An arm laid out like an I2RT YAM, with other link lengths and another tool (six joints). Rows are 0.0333 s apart.
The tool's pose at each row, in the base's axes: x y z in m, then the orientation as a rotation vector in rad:
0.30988 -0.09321 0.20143 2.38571 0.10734 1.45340
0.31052 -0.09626 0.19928 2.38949 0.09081 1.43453
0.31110 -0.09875 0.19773 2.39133 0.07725 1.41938
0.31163 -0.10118 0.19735 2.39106 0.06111 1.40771
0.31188 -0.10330 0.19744 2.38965 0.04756 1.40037
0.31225 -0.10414 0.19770 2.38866 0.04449 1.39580
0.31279 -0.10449 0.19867 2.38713 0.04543 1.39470
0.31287 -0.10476 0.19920 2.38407 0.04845 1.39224
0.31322 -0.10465 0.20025 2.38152 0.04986 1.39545
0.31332 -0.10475 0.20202 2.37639 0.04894 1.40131
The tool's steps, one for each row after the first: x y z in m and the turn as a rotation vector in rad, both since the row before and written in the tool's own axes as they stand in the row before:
-0.00225 0.00208 0.00222 -0.01035 -0.01482 0.00437
-0.00160 0.00175 0.00182 -0.00923 -0.01157 0.00328
-0.00061 0.00207 0.00129 -0.01048 -0.00910 0.00526
-0.00026 0.00197 0.00078 -0.00876 -0.00576 0.00488
0.00023 0.00081 0.00045 -0.00357 -0.00285 -0.00017
0.00101 0.00056 0.00014 -0.00125 -0.00003 -0.00154
0.00043 0.00042 -0.00008 -0.00218 -0.00006 -0.00386
0.00108 0.00020 -0.00020 -0.00030 0.00302 -0.00069
0.00151 0.00068 -0.00066 -0.00219 0.00520 0.00064

